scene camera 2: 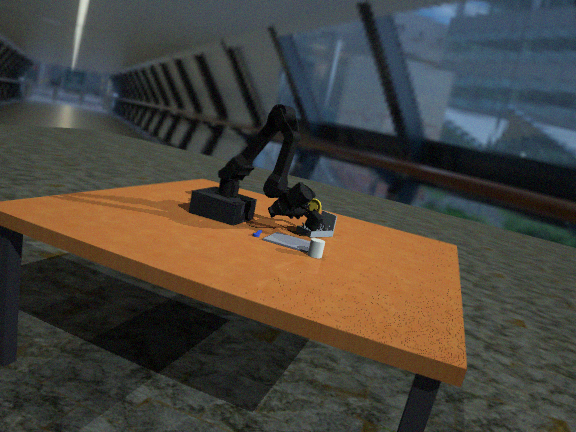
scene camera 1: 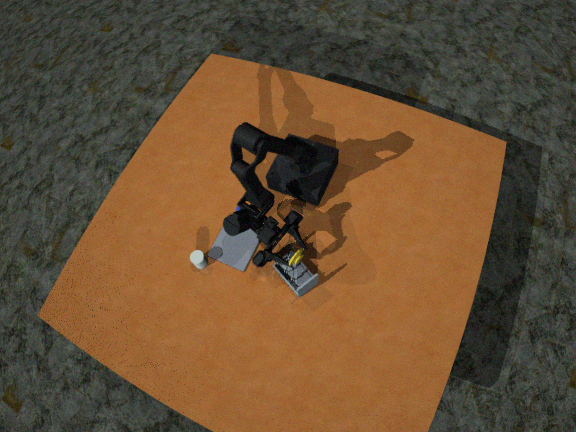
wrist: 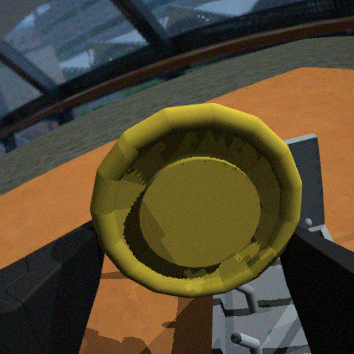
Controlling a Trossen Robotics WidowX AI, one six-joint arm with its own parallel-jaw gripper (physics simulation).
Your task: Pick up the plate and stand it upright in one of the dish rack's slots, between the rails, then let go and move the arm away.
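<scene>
The yellow plate (scene camera 1: 296,257) (scene camera 2: 315,205) (wrist: 200,210) stands close to upright, its hollow face towards the wrist camera. My gripper (scene camera 1: 298,255) (wrist: 194,235) is shut on the plate, with one black finger at each side of its rim. The grey dish rack (scene camera 1: 307,286) (scene camera 2: 323,233) (wrist: 305,172) stands on the table below the fingers, with short pegs and a tall end panel. In scene camera 1 the plate is over the rack's end nearer the arm. In the wrist view the rack runs to the lower right, partly behind the plate and right finger. Whether the plate touches the pegs is hidden.
A flat grey board (scene camera 1: 234,250) (scene camera 2: 285,241) lies beside the rack, partly under the arm. A white cylinder (scene camera 1: 198,259) (scene camera 2: 316,248) stands at the board's far side from the rack. A small blue object (scene camera 1: 238,209) (scene camera 2: 257,233) lies near the board's end closer to the arm base.
</scene>
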